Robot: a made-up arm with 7 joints. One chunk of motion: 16 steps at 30 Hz.
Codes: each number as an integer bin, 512 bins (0 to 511) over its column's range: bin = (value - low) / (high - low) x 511, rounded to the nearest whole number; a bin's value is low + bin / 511 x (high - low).
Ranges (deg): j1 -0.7..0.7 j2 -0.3..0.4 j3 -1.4..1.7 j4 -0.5..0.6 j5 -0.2..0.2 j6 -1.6..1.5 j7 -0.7..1
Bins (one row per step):
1: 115 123 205 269 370 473 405
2: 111 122 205 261 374 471 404
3: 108 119 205 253 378 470 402
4: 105 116 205 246 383 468 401
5: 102 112 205 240 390 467 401
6: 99 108 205 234 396 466 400
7: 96 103 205 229 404 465 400
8: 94 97 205 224 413 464 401
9: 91 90 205 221 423 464 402
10: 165 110 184 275 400 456 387
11: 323 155 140 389 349 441 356
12: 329 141 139 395 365 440 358
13: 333 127 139 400 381 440 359
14: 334 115 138 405 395 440 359
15: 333 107 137 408 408 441 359
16: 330 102 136 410 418 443 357
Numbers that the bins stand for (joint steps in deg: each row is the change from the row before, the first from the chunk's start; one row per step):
1: -0.385 -0.132 -0.156 0.079 0.090 1.269 0.647
2: -0.396 -0.133 -0.156 0.062 0.093 1.257 0.644
3: -0.404 -0.137 -0.156 0.045 0.096 1.251 0.637
4: -0.412 -0.141 -0.156 0.030 0.100 1.239 0.634
5: -0.421 -0.147 -0.156 0.017 0.105 1.233 0.634
6: -0.429 -0.152 -0.156 0.004 0.110 1.227 0.631
7: -0.437 -0.159 -0.156 -0.007 0.116 1.221 0.631
8: -0.442 -0.167 -0.156 -0.018 0.123 1.215 0.634
9: -0.451 -0.177 -0.156 -0.024 0.131 1.215 0.637
10: -0.248 -0.149 -0.284 0.092 0.113 1.166 0.587
11: 0.185 -0.088 -0.551 0.337 0.073 1.075 0.484
12: 0.201 -0.107 -0.557 0.350 0.086 1.069 0.491
13: 0.212 -0.126 -0.557 0.361 0.098 1.069 0.494
14: 0.215 -0.142 -0.563 0.372 0.109 1.069 0.494
15: 0.212 -0.153 -0.569 0.378 0.119 1.075 0.494
16: 0.204 -0.160 -0.575 0.383 0.127 1.087 0.488

